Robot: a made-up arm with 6 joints.
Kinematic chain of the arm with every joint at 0, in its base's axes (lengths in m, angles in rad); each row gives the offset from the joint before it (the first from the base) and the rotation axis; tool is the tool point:
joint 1: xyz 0 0 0.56 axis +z
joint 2: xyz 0 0 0 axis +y
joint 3: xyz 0 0 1.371 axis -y
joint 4: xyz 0 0 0 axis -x
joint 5: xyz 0.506 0 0 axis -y
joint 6: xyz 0 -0.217 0 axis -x
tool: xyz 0 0 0
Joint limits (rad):
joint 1: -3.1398..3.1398
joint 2: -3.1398..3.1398
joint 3: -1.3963..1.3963
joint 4: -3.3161..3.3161
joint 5: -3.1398..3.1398
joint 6: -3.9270..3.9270
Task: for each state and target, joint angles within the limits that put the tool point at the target. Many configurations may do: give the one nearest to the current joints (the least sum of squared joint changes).
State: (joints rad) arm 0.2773 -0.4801 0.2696 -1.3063 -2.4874 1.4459
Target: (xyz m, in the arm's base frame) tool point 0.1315 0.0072 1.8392
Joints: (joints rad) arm 0.3300 -0.3130 0.0413 -1.4051 -2.4874 1.4459
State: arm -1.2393 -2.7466 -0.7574 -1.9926 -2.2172 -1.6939
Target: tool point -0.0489 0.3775 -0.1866
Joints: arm -1.2606 -2.7764 -1.0318 -1.8927 -2.2172 -1.6939
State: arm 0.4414 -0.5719 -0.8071 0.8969 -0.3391 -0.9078
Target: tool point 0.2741 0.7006 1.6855
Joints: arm 1.3130 0.1842 -0.6118 1.1612 -0.3391 -0.9078
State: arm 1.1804 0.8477 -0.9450 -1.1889 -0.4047 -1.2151
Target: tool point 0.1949 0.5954 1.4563
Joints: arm 1.4053 0.2230 -0.3568 -1.1219 -0.4047 -1.2151
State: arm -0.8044 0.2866 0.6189 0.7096 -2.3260 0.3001
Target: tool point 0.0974 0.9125 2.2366
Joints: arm -1.7868 -0.5371 1.0701 1.0898 -2.3260 0.3001
